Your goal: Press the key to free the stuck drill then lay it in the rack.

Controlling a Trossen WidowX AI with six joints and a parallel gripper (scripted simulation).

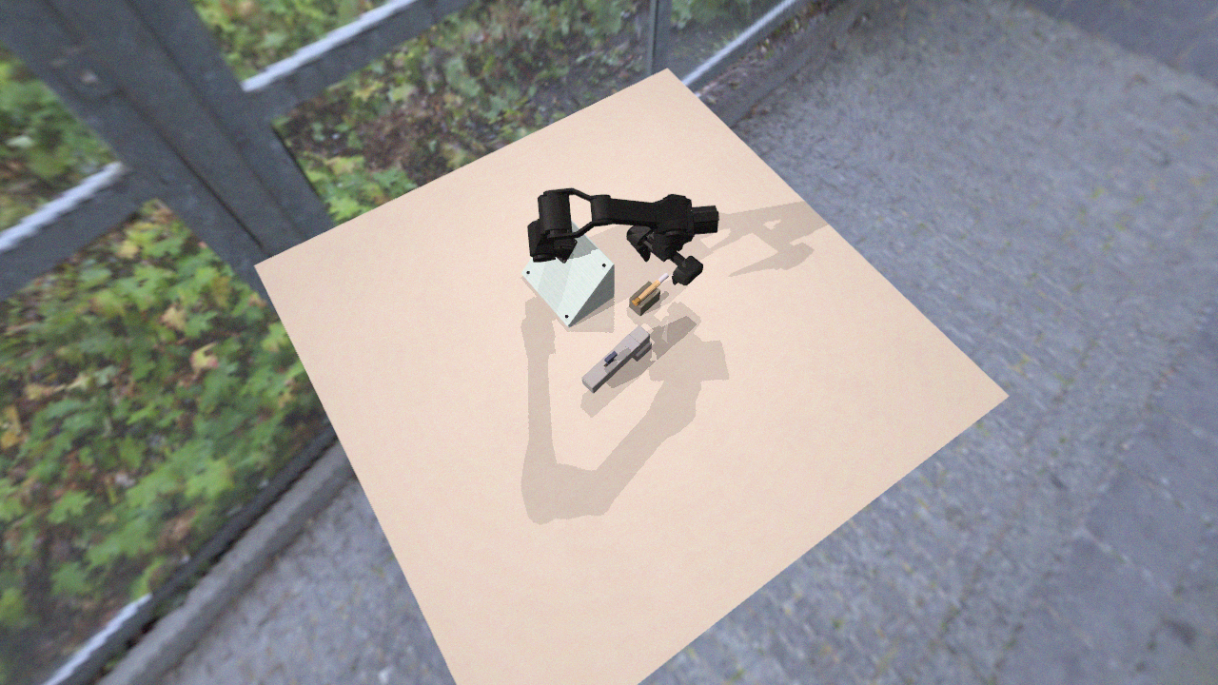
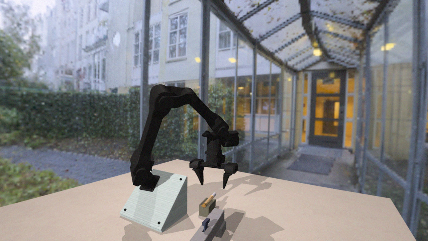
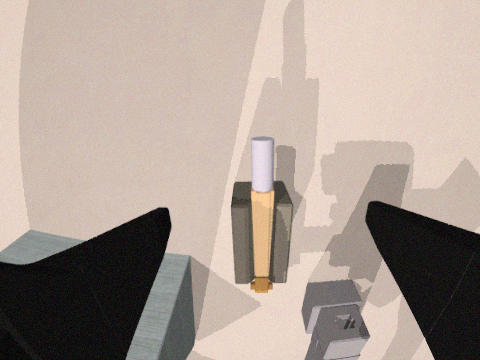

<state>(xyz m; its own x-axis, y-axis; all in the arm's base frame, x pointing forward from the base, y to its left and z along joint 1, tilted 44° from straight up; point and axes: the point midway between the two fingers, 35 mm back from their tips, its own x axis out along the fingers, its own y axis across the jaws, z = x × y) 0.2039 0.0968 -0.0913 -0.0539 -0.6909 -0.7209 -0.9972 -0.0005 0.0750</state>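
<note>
Now: gripper tip 4 cm to the left of the drill and 4 cm above it. From my gripper tip the other things lie so: dark blue key 24 cm to the right, 8 cm ahead, 3 cm below; then rack 6 cm below, 5 cm to the right.
</note>
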